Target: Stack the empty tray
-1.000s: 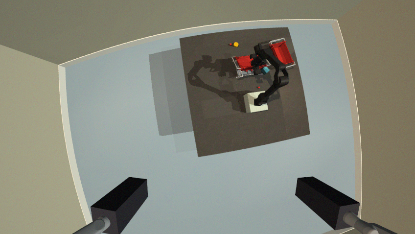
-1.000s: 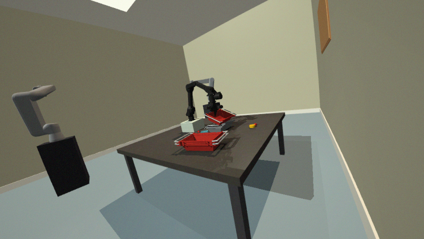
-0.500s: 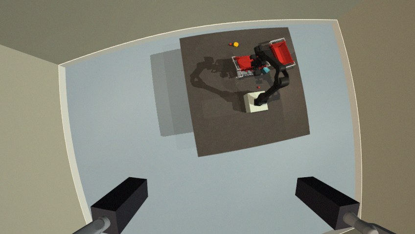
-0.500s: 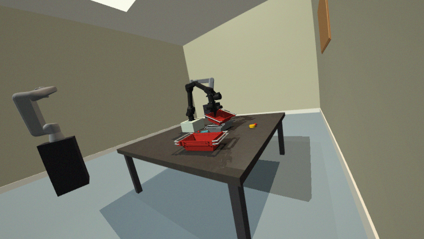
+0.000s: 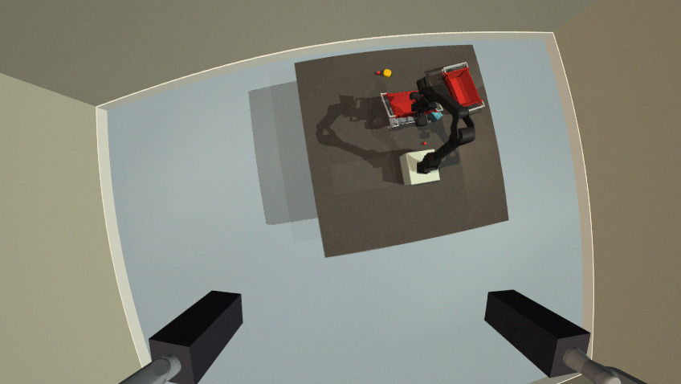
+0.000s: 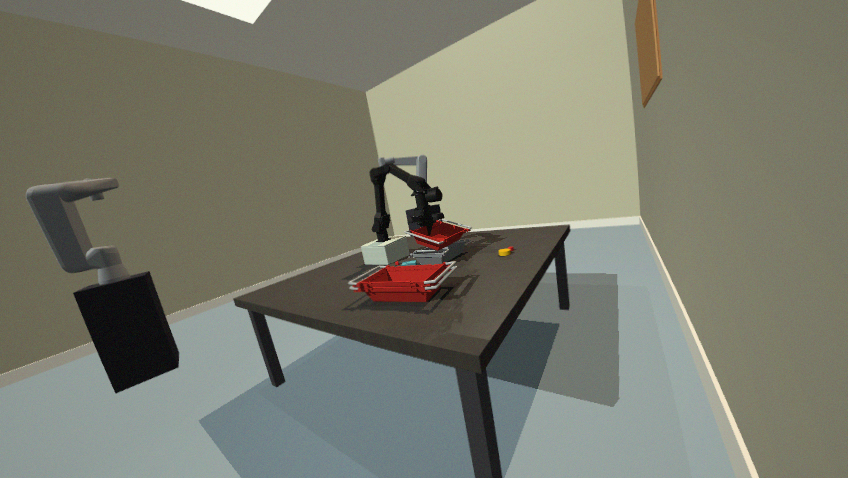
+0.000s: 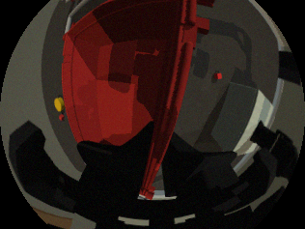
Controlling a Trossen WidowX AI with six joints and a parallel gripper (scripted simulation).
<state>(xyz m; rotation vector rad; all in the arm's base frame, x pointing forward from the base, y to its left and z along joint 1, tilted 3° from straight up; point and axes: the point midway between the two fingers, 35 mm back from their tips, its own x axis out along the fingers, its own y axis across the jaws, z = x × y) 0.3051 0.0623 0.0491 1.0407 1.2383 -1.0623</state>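
My gripper tip is 70 mm short of the red tray, 10 mm to the right of it and 10 mm below it. From my gripper tip the other things lie so: yellow piece: 330 mm ahead, 120 mm to the left, 110 mm below; teal cube: 200 mm to the right, 100 mm below, 60 mm ahead.
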